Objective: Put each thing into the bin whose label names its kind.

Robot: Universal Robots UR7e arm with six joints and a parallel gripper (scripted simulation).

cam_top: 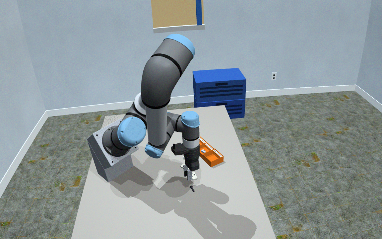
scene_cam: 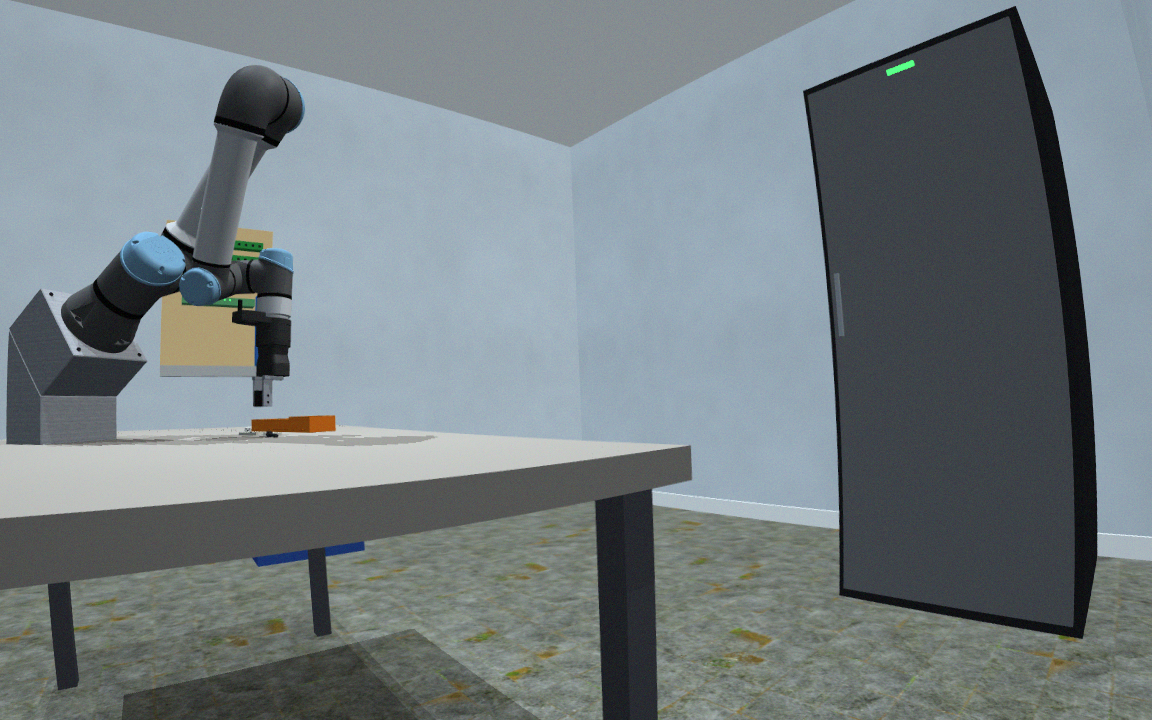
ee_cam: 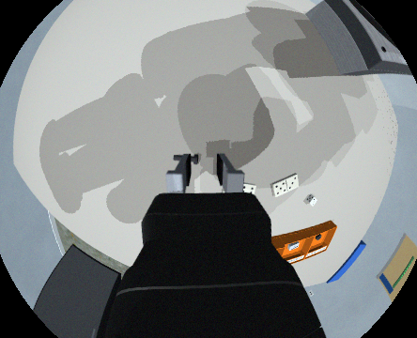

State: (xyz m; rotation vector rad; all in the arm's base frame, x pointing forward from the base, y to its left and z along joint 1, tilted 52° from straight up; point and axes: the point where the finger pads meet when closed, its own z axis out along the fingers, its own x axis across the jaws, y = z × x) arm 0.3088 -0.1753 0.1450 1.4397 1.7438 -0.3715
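Right now my hand is 1 cm short of the black bolt, 2 cm to the left of it and 8 cm above it. Round my hand: white die: 8 cm ahead, 21 cm to the left, 8 cm below; then black nut: 20 cm ahead, 28 cm to the left, 7 cm below; then grey piece: 20 cm ahead, 20 cm to the left, 7 cm below.
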